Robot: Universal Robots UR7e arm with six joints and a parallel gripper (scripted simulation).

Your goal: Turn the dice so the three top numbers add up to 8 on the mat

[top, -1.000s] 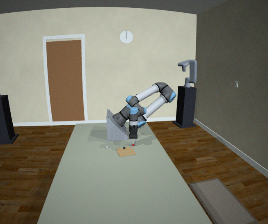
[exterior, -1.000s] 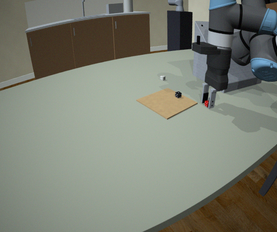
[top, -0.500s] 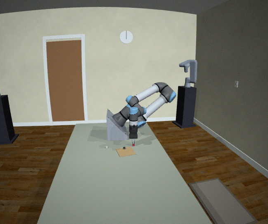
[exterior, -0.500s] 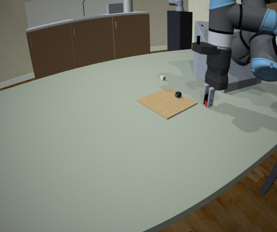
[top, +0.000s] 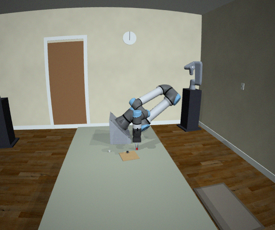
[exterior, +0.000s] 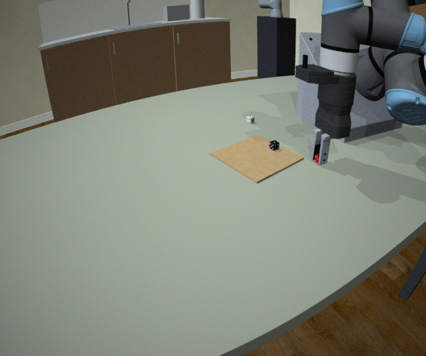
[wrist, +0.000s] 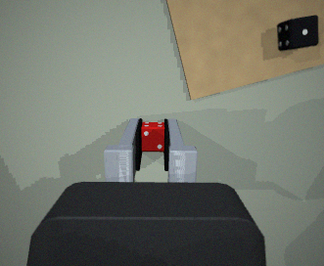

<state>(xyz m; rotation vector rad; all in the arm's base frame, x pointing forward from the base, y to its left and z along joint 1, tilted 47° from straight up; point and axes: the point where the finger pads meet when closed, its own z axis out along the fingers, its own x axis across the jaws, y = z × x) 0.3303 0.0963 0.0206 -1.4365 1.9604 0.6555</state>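
My gripper is now 90 mm to the left of the tan mat, 90 mm short of it and 20 mm above it. From my hand the other things lie so: white die (240 mm to the right, 20 mm behind, 10 mm below); then red die (10 mm below).
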